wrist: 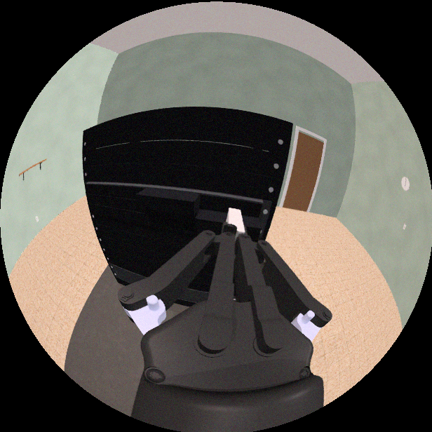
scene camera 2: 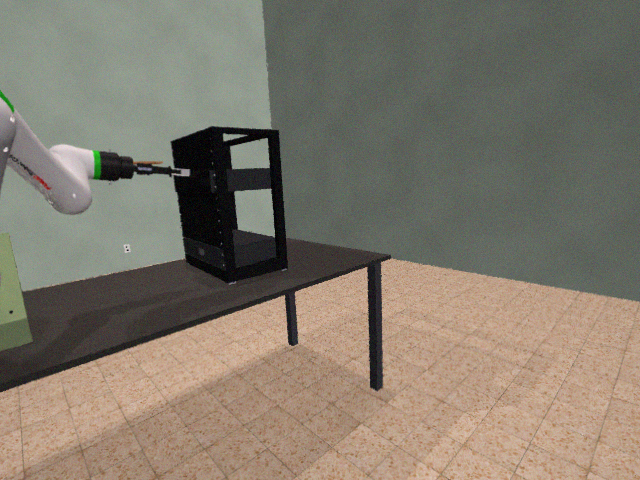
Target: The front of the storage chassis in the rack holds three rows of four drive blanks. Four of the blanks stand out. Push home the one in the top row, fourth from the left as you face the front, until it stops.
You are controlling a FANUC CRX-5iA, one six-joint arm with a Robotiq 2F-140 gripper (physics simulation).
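Frame: origin at the arm's base, x ahead, y left, z up, level; centimetres.
Seen in the pictures: gripper, fingertip midpoint: (scene camera 2: 189, 172).
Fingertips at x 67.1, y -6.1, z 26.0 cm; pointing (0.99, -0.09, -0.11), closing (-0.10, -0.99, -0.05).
Note:
A point is followed by its place in that frame.
The storage chassis (scene camera 2: 249, 179) @(x 88.9, y -13.9, z 22.3 cm) (wrist: 145, 186) is a dark unit in the black rack (scene camera 2: 278, 206) @(x 99.7, y -18.2, z 10.1 cm) (wrist: 283, 155). In the wrist view, a wide dark block (wrist: 170, 195) stands out left of the fingers, and a dark ledge (wrist: 207, 216) shows lower down beside them. It is too dark to tell the single blanks apart or how far the top-row fourth one stands out. My gripper (scene camera 2: 181, 172) @(x 67.1, y -6.1, z 26.0 cm) (wrist: 232, 217) is shut and empty, its pale fingertips together in front of the chassis's right end. Whether they touch a blank cannot be told.
A second dark unit (scene camera 2: 253, 248) @(x 88.3, y -13.3, z -7.0 cm) sits at the bottom of the rack. The rack stands on a dark table (scene camera 2: 320, 253) @(x 133.5, y -9.3, z -18.9 cm) (wrist: 95, 340). A green block (scene camera 2: 12, 310) @(x 9.7, y -11.3, z -9.4 cm) is at the left edge of the scene view. A brown door (wrist: 303, 172) is in the wall behind, to the right.

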